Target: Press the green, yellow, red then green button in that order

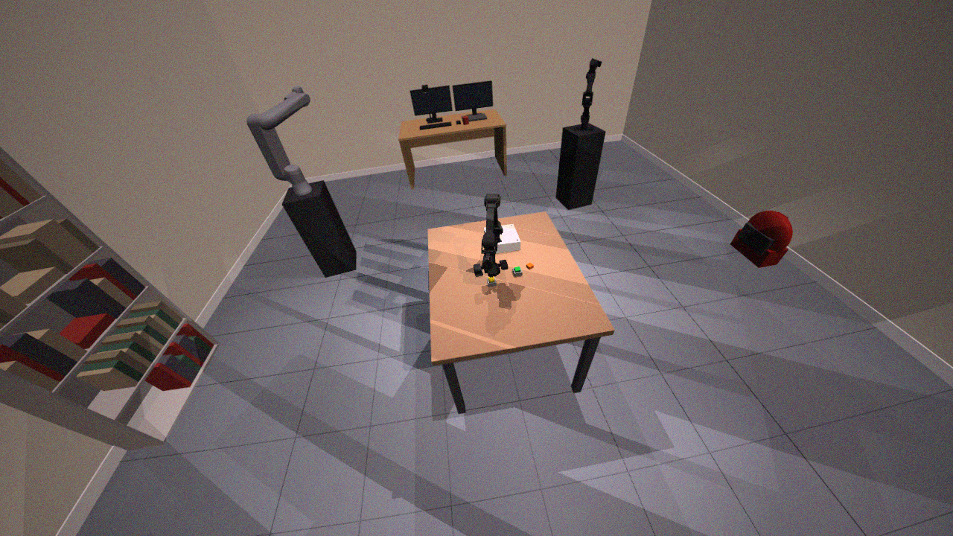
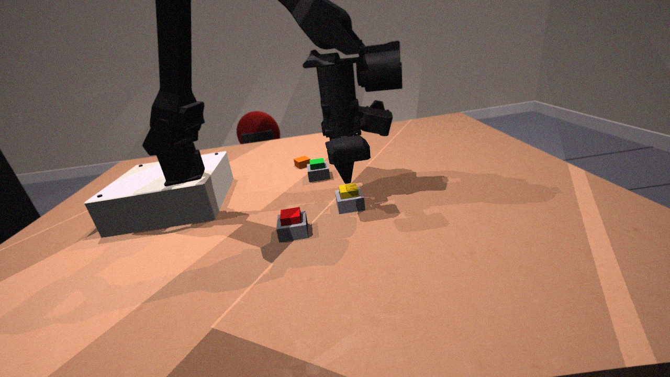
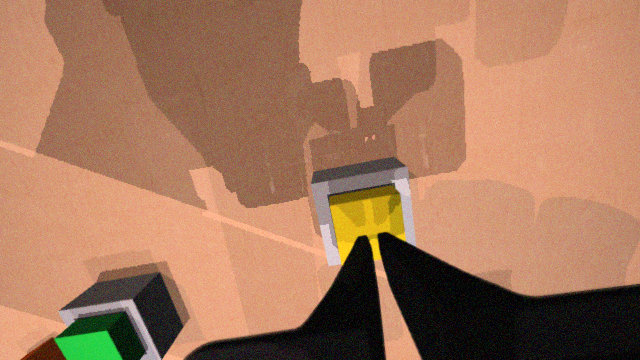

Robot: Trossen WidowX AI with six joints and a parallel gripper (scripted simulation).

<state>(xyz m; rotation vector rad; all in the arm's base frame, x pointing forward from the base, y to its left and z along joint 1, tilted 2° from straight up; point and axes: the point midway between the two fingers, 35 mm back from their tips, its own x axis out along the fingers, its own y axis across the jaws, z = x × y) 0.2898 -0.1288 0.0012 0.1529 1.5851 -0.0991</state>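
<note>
Right now the yellow button is 2 cm below my gripper tip. Also, from my gripper tip: small orange block (26 cm to the left, 5 cm behind, 4 cm below); red button (11 cm behind, 5 cm to the right, 2 cm below); green button (17 cm to the left, 2 cm below, 2 cm behind).
</note>
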